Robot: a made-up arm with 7 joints. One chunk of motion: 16 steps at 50 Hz.
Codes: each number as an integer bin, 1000 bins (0 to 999) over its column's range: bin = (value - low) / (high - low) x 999, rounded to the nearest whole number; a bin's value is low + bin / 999 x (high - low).
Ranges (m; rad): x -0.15..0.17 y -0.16..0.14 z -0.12..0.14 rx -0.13..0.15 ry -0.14..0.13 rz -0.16..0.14
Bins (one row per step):
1: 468 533 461 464 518 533
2: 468 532 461 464 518 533
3: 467 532 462 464 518 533
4: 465 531 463 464 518 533
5: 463 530 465 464 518 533
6: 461 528 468 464 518 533
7: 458 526 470 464 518 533
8: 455 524 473 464 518 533
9: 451 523 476 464 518 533
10: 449 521 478 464 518 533
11: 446 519 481 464 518 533
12: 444 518 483 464 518 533
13: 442 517 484 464 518 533
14: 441 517 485 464 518 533
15: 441 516 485 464 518 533
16: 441 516 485 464 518 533
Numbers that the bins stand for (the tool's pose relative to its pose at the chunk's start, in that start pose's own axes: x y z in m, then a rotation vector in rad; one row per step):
1: -0.0001 0.0001 0.0000 0.0001 0.0000 0.0001
2: -0.0001 -0.0002 0.0000 0.0001 0.0000 0.0001
3: -0.0004 -0.0002 0.0002 0.0001 0.0000 0.0001
4: -0.0011 -0.0005 0.0005 0.0001 0.0000 0.0001
5: -0.0017 -0.0008 0.0010 0.0001 0.0000 0.0001
6: -0.0023 -0.0014 0.0018 0.0001 0.0000 0.0001
7: -0.0033 -0.0020 0.0023 0.0001 0.0000 0.0001
8: -0.0043 -0.0026 0.0031 0.0001 0.0000 0.0001
9: -0.0055 -0.0029 0.0039 0.0001 0.0000 0.0001
10: -0.0062 -0.0035 0.0044 0.0001 0.0000 0.0001
11: -0.0071 -0.0041 0.0052 0.0001 0.0000 0.0001
12: -0.0078 -0.0044 0.0057 0.0001 0.0000 0.0001
13: -0.0084 -0.0047 0.0060 0.0001 0.0000 0.0001
14: -0.0087 -0.0047 0.0062 0.0001 0.0000 0.0001
15: -0.0087 -0.0050 0.0062 0.0001 0.0000 0.0001
16: -0.0087 -0.0050 0.0062 0.0001 0.0000 0.0001

